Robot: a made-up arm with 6 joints.
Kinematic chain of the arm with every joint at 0, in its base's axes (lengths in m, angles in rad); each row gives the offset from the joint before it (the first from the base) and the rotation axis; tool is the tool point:
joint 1: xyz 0 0 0.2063 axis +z
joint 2: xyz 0 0 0 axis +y
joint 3: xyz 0 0 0.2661 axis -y
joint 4: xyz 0 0 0 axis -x
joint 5: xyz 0.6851 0 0 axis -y
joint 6: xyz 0 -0.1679 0 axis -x
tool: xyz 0 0 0
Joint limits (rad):
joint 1: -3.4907..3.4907
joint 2: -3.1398..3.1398
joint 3: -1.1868..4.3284
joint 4: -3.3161..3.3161
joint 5: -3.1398..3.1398
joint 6: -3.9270..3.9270
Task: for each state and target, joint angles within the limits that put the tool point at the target. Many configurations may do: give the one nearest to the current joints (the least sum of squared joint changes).
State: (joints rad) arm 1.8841 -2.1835 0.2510 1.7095 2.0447 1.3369
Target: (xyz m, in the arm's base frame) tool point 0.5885 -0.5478 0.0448
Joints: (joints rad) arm 2.3990 -2.7417 0.0409 1.6041 2.0447 1.3369
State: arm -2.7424 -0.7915 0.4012 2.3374 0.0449 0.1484
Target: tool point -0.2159 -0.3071 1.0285
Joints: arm -2.5152 -0.2041 0.5709 2.3863 0.0449 0.1484
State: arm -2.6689 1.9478 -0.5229 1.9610 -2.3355 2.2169
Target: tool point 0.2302 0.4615 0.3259
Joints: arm -1.9715 2.8221 -1.1121 1.7624 -2.3355 2.2169
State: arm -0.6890 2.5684 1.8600 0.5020 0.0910 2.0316
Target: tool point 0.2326 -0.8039 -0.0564
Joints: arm -1.1185 2.6112 2.4334 0.5618 0.0910 2.0316
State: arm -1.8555 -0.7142 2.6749 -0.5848 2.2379 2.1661
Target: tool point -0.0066 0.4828 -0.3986
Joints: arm -1.8666 -1.3609 3.1756 -0.5035 2.2379 2.1661
